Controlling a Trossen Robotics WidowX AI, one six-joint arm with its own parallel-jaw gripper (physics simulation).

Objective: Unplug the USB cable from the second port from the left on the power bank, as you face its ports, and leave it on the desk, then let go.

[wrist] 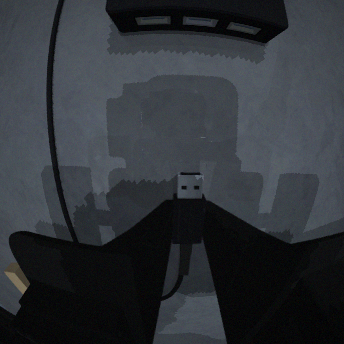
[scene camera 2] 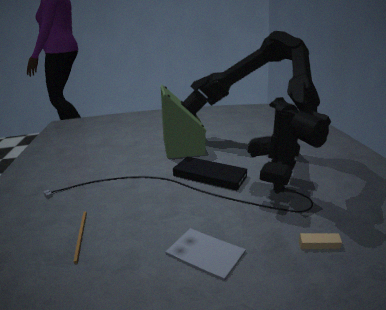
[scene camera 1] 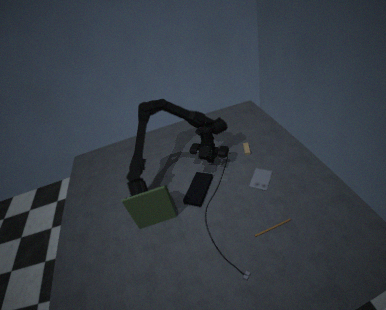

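Pixels of known places: gripper, fingertip midpoint: [wrist: 186, 207] [scene camera 2: 277, 191] [scene camera 1: 211, 162]; arm's base, origin of the base link: [scene camera 2: 188, 109] [scene camera 1: 139, 194].
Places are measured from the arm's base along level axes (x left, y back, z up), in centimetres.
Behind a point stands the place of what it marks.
Observation:
The black power bank [scene camera 1: 198, 189] {x 2.5, y -24.3, z -9.4 cm} [scene camera 2: 210, 172] {x 3.9, y -26.7, z -9.3 cm} [wrist: 200, 7] {x 11.6, y -29.3, z -9.4 cm} lies flat on the desk [scene camera 1: 125, 265] {x -23.9, y 10.6, z -11.6 cm} [scene camera 2: 125, 220] {x -16.0, y -42.1, z -11.5 cm}. Its three ports face my gripper in the wrist view, with no plug in them. My gripper [scene camera 2: 278, 188] {x 19.7, y -34.4, z -11.5 cm} [wrist: 186, 207] {x 19.7, y -34.4, z -11.5 cm} is shut on the USB plug [wrist: 190, 186] {x 18.3, y -33.5, z -10.5 cm}, with the dark plug body between the fingertips and the metal end pointing toward the ports, apart from them. The plug is low over the desk; whether it touches is unclear. The thin black cable [scene camera 1: 205, 216] {x -11.1, y -24.0, z -11.3 cm} [scene camera 2: 135, 177] {x -15.7, y -23.6, z -11.4 cm} [wrist: 49, 100] {x 10.4, y -37.8, z -11.3 cm} loops from the plug past the power bank's side.
The cable's pale far end [scene camera 1: 246, 275] {x -38.9, y -31.6, z -11.2 cm} [scene camera 2: 48, 193] {x -38.4, y -32.3, z -10.5 cm} lies on the desk. A green wedge-shaped block [scene camera 1: 152, 207] {x -8.0, y -5.0, z -0.8 cm} [scene camera 2: 182, 132] {x -2.4, y -12.0, z -3.7 cm} stands by the arm's base. A grey-white flat card [scene camera 1: 261, 178] {x -0.2, y -53.2, z -11.0 cm} [scene camera 2: 207, 252] {x 0.1, y -53.4, z -10.9 cm}, an orange stick [scene camera 1: 272, 227] {x -24.9, y -47.0, z -10.9 cm} [scene camera 2: 80, 237] {x -24.6, y -48.4, z -11.1 cm} and a tan block [scene camera 1: 246, 148] {x 21.2, y -54.4, z -9.9 cm} [scene camera 2: 320, 241] {x 21.2, y -55.6, z -9.9 cm} lie around.

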